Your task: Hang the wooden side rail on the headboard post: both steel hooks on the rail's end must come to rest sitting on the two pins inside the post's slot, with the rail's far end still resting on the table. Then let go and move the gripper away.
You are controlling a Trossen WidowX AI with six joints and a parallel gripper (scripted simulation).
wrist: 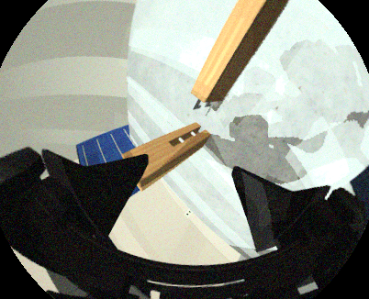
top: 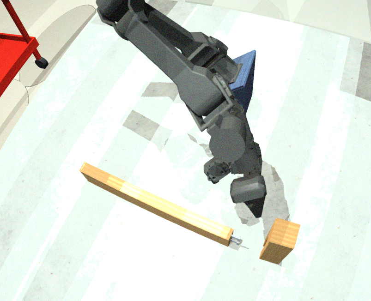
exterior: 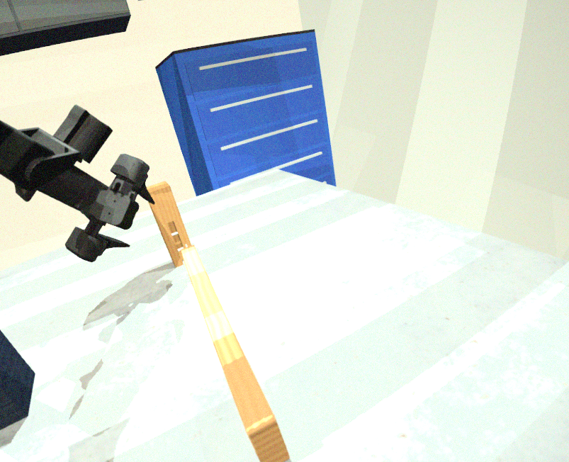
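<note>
Right now my gripper tip is 70 mm to the right of the wooden headboard post, 50 mm short of it and 50 mm above it.
</note>
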